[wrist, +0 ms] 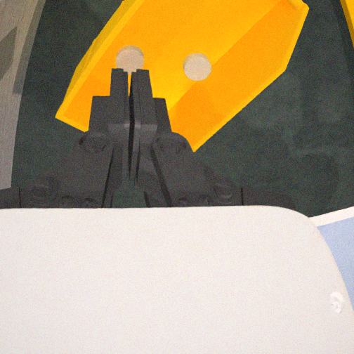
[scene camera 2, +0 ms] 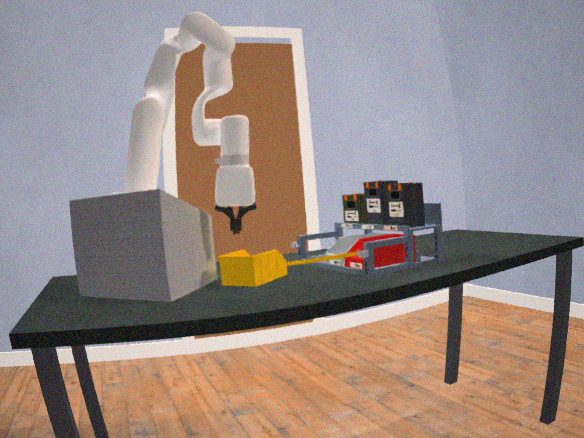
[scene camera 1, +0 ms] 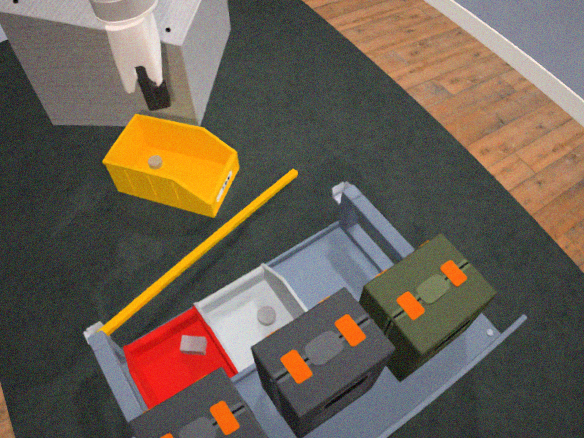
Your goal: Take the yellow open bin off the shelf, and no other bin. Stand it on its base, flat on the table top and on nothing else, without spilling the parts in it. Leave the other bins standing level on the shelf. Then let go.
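Places are measured from the arm's base along level axes (x ahead, y left, z up), in metres.
Pixels of known places: gripper, fingertip midpoint: (scene camera 2: pixel 236 233) (scene camera 1: pixel 160 105); arm's base, link origin: (scene camera 2: pixel 139 207).
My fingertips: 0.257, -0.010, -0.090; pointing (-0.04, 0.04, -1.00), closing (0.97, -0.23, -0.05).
Ahead of a thing's pixels: the offset from my fingertips to its top centre, as dx, dy, dz.
The yellow open bin {+0.037, -0.011, -0.049} (scene camera 1: pixel 187 172) (scene camera 2: pixel 252 270) (wrist: pixel 210 35) stands upright on its base on the dark table top, apart from the shelf. Two round grey parts (wrist: pixel 130 58) (wrist: pixel 197 67) show inside it in the wrist view. My gripper (scene camera 1: pixel 159 103) (scene camera 2: pixel 236 231) (wrist: pixel 126 95) is shut and empty, its fingers pointing down above the bin and clear of it. The red bin {+0.363, -0.092, -0.043} (scene camera 1: pixel 162 367) (scene camera 2: pixel 392 252) and the white bin {+0.345, +0.008, -0.043} (scene camera 1: pixel 232 320) (scene camera 2: pixel 340 250) sit side by side and level on the shelf (scene camera 1: pixel 111 375) (scene camera 2: pixel 438 242), each with a part in it.
A yellow bar (scene camera 1: pixel 200 250) (scene camera 2: pixel 320 259) slants out from the shelf's end post, between shelf and yellow bin. Two dark cases {+0.438, +0.027, +0.110} (scene camera 1: pixel 325 350) {+0.456, -0.084, +0.098} (scene camera 1: pixel 200 415) and a green case {+0.425, +0.145, +0.075} (scene camera 1: pixel 430 295) (scene camera 2: pixel 352 209) stand on the upper level. The arm's grey base block (scene camera 1: pixel 115 80) (scene camera 2: pixel 120 245) is close beside the yellow bin.
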